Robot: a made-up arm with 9 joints. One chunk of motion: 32 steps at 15 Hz.
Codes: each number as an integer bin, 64 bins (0 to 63) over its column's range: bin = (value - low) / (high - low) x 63, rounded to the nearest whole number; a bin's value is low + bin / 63 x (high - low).
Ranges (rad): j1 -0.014..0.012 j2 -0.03..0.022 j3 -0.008..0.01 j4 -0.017..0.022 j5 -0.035..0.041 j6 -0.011..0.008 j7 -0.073..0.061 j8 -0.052..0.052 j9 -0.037..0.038
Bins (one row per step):
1: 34 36 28 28 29 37 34 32 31
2: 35 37 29 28 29 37 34 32 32
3: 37 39 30 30 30 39 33 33 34
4: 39 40 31 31 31 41 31 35 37
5: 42 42 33 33 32 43 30 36 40
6: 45 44 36 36 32 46 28 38 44
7: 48 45 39 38 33 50 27 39 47
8: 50 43 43 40 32 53 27 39 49
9: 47 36 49 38 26 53 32 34 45
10: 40 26 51 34 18 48 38 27 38
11: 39 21 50 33 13 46 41 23 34
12: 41 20 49 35 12 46 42 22 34
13: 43 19 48 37 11 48 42 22 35
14: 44 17 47 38 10 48 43 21 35
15: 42 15 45 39 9 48 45 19 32
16: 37 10 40 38 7 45 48 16 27
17: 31 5 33 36 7 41 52 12 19
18: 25 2 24 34 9 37 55 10 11
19: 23 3 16 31 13 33 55 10 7
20: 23 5 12 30 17 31 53 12 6
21: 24 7 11 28 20 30 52 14 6
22: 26 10 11 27 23 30 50 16 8
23: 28 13 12 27 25 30 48 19 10
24: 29 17 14 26 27 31 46 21 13
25: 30 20 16 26 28 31 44 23 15
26: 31 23 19 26 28 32 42 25 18
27: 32 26 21 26 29 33 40 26 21
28: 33 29 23 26 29 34 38 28 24
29: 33 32 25 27 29 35 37 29 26
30: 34 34 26 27 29 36 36 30 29
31: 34 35 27 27 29 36 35 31 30
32: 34 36 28 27 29 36 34 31 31
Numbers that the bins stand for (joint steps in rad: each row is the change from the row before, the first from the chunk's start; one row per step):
1: 0.00003 -0.00029 0.00000 0.00033 -0.00002 0.00016 -0.00068 0.00083 -0.00010
2: 0.00044 0.00054 0.00029 0.00033 -0.00002 0.00016 -0.00068 0.00083 0.00110
3: 0.00127 0.00219 0.00057 0.00157 0.00119 0.00076 -0.00281 0.00248 0.00348
4: 0.00210 0.00302 0.00086 0.00219 0.00240 0.00137 -0.00706 0.00578 0.00705
5: 0.00333 0.00467 0.00143 0.00343 0.00360 0.00197 -0.00919 0.00743 0.01062
6: 0.00457 0.00632 0.00229 0.00529 0.00360 0.00287 -0.01344 0.01073 0.01538
7: 0.00581 0.00714 0.00314 0.00652 0.00481 0.00408 -0.01557 0.01238 0.01895
8: 0.00663 0.00549 0.00429 0.00776 0.00360 0.00498 -0.01557 0.01238 0.02133
9: 0.00540 -0.00029 0.00600 0.00652 -0.00363 0.00498 -0.00494 0.00413 0.01657
10: 0.00251 -0.00854 0.00657 0.00405 -0.01329 0.00348 0.00783 -0.00743 0.00824
11: 0.00210 -0.01267 0.00629 0.00343 -0.01932 0.00287 0.01421 -0.01403 0.00348
12: 0.00292 -0.01349 0.00600 0.00467 -0.02052 0.00287 0.01633 -0.01568 0.00348
13: 0.00375 -0.01432 0.00571 0.00590 -0.02173 0.00348 0.01633 -0.01568 0.00467
14: 0.00416 -0.01597 0.00543 0.00652 -0.02294 0.00348 0.01846 -0.01733 0.00467
15: 0.00333 -0.01762 0.00486 0.00714 -0.02414 0.00348 0.02271 -0.02063 0.00110
16: 0.00127 -0.02175 0.00343 0.00652 -0.02656 0.00257 0.02910 -0.02559 -0.00486
17: -0.00121 -0.02587 0.00143 0.00529 -0.02656 0.00137 0.03760 -0.03219 -0.01438
18: -0.00368 -0.02835 -0.00114 0.00405 -0.02414 0.00016 0.04398 -0.03549 -0.02390
19: -0.00451 -0.02752 -0.00343 0.00219 -0.01932 -0.00105 0.04398 -0.03549 -0.02867
20: -0.00451 -0.02587 -0.00457 0.00157 -0.01449 -0.00165 0.03973 -0.03219 -0.02986
21: -0.00410 -0.02422 -0.00486 0.00033 -0.01087 -0.00195 0.03760 -0.02889 -0.02986
22: -0.00327 -0.02175 -0.00486 -0.00029 -0.00725 -0.00195 0.03335 -0.02559 -0.02748
23: -0.00244 -0.01927 -0.00457 -0.00029 -0.00484 -0.00195 0.02910 -0.02063 -0.02510
24: -0.00203 -0.01597 -0.00400 -0.00090 -0.00243 -0.00165 0.02484 -0.01733 -0.02152
25: -0.00162 -0.01349 -0.00343 -0.00090 -0.00122 -0.00165 0.02059 -0.01403 -0.01914
26: -0.00121 -0.01102 -0.00257 -0.00090 -0.00122 -0.00135 0.01633 -0.01073 -0.01557
27: -0.00079 -0.00854 -0.00200 -0.00090 -0.00002 -0.00105 0.01208 -0.00908 -0.01200
28: -0.00038 -0.00606 -0.00143 -0.00090 -0.00002 -0.00075 0.00783 -0.00578 -0.00843
29: -0.00038 -0.00359 -0.00086 -0.00029 -0.00002 -0.00044 0.00570 -0.00413 -0.00605
30: 0.00003 -0.00194 -0.00057 -0.00029 -0.00002 -0.00014 0.00357 -0.00248 -0.00248
31: 0.00003 -0.00111 -0.00029 -0.00029 -0.00002 -0.00014 0.00144 -0.00083 -0.00129
32: 0.00003 -0.00029 0.00000 -0.00029 -0.00002 -0.00014 -0.00068 -0.00083 -0.00010

